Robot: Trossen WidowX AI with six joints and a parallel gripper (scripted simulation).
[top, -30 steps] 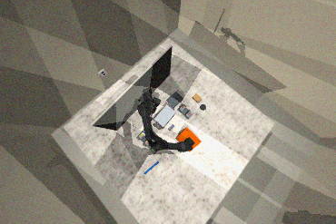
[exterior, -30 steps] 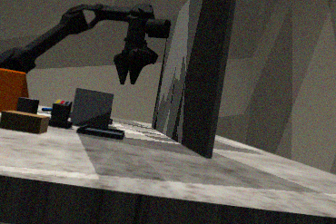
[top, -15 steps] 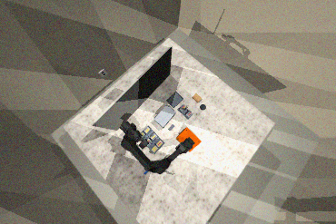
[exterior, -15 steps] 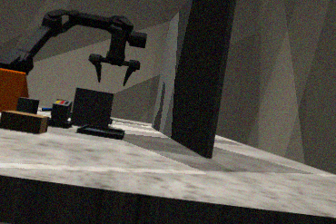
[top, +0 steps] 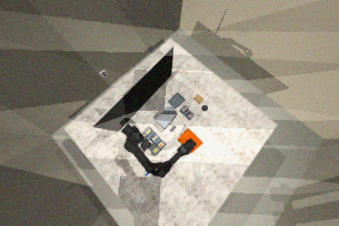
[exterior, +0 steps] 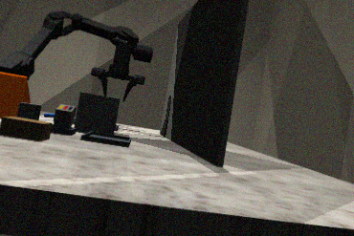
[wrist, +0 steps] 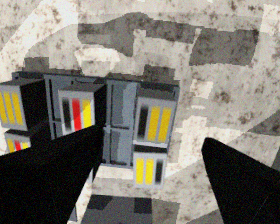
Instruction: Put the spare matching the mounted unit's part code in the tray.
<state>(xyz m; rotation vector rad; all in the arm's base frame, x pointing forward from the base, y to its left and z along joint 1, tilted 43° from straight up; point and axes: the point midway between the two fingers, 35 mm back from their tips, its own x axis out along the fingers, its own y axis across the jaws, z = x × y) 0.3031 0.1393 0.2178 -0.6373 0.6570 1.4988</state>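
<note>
My gripper tip is 1 cm to the left of the grey spare and 6 cm above it. Round my gripper tip: blue stick (23 cm behind, 10 cm to the left, 9 cm below); then tray (4 cm ahead, 43 cm to the right, 10 cm below); then dark panel (22 cm ahead, 23 cm to the right, 12 cm above).
</note>
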